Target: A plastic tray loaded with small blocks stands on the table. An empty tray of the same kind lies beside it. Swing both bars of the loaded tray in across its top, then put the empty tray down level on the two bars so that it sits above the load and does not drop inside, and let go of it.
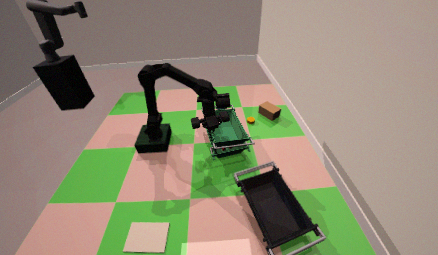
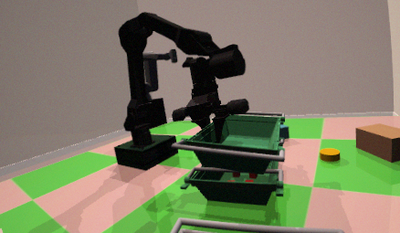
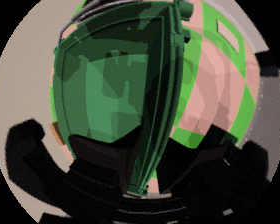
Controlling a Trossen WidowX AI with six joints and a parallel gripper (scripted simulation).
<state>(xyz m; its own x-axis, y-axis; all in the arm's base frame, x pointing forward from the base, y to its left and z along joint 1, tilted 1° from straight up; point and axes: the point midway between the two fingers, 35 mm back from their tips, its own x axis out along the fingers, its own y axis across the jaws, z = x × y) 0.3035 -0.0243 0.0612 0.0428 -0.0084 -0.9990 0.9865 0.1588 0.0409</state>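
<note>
My gripper tip is 70 mm short of the green tray, 10 mm to the right of it and 30 mm below it. Round my gripper tip: blue block (80 mm ahead, 340 mm to the left, 70 mm below); brown box (390 mm ahead, 220 mm to the left, 60 mm below); orange disc (260 mm ahead, 170 mm to the left, 80 mm below).
</note>
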